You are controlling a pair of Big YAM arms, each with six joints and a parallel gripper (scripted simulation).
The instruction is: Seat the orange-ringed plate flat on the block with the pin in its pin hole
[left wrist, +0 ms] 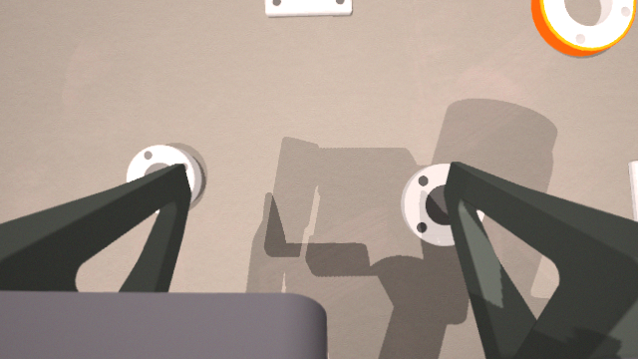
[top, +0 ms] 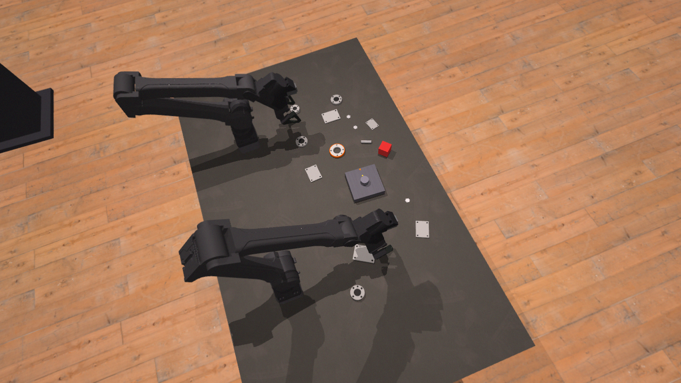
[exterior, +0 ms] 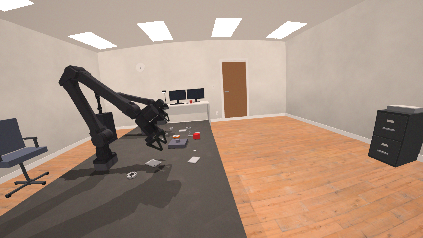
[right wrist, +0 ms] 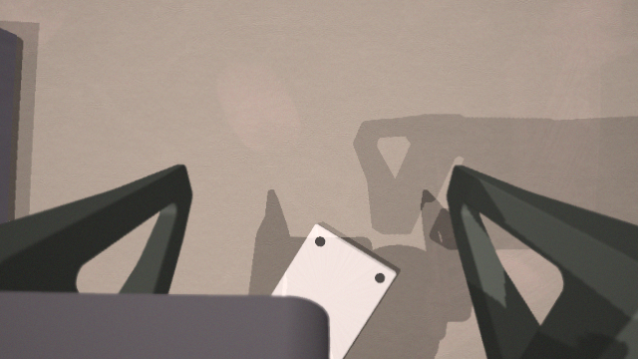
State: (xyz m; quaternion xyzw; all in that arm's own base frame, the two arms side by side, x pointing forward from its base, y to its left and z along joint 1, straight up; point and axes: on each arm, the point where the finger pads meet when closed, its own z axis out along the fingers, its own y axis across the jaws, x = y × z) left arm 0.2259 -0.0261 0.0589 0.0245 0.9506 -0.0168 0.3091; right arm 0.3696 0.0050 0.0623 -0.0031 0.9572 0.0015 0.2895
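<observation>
My left hand is 170 mm to the left of the orange-ringed plate, 110 mm short of it and 100 mm above it. Round my left hand: red cube (300 mm ahead, 240 mm to the right, 80 mm below); small rod (240 mm ahead, 180 mm to the right, 100 mm below); grey block (330 mm to the right, 170 mm ahead, 80 mm below).
</observation>
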